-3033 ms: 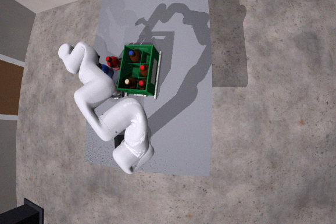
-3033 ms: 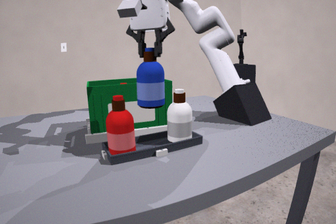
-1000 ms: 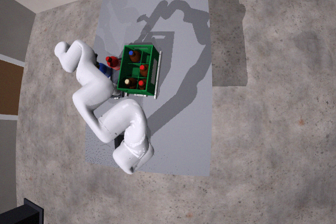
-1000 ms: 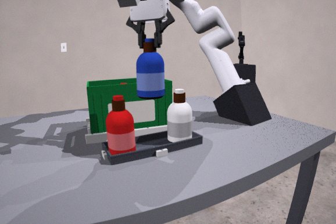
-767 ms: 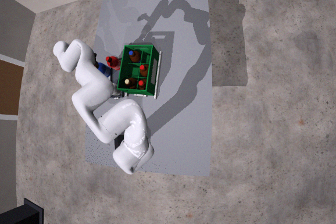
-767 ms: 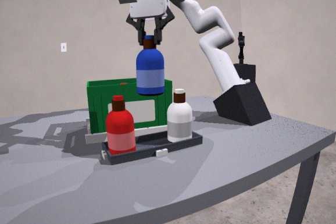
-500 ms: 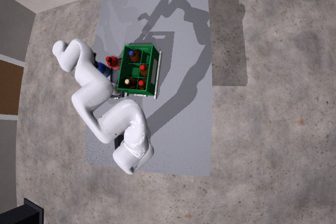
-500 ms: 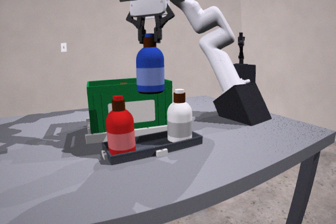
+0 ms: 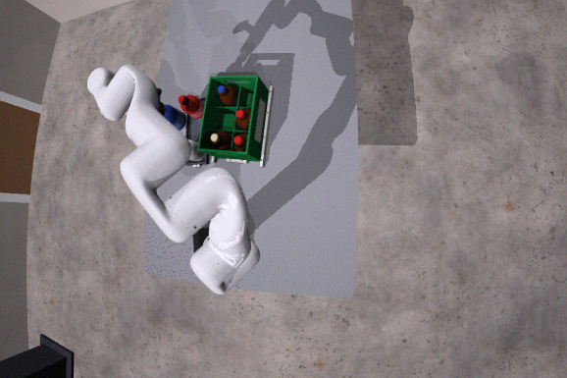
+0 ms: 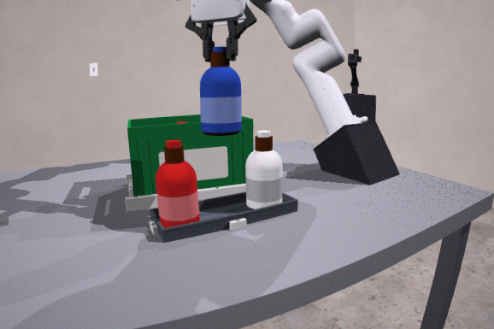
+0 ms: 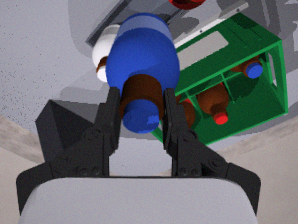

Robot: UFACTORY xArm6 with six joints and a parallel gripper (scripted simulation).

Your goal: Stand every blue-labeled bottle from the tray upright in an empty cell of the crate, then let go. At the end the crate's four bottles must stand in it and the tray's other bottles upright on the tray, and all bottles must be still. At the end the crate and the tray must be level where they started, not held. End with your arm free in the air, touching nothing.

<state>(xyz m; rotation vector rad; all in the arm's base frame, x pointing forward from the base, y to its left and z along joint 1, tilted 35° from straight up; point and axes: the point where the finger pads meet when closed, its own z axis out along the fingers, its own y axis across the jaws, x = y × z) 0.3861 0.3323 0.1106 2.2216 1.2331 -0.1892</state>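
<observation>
Right now the blue-labeled bottle is 7 cm below my hand. The rest, counted from my hand: red bottle: 23 cm below, 9 cm ahead, 2 cm to the left; white bottle: 23 cm below, 9 cm behind, 2 cm to the right; dark tray: 30 cm below.
</observation>
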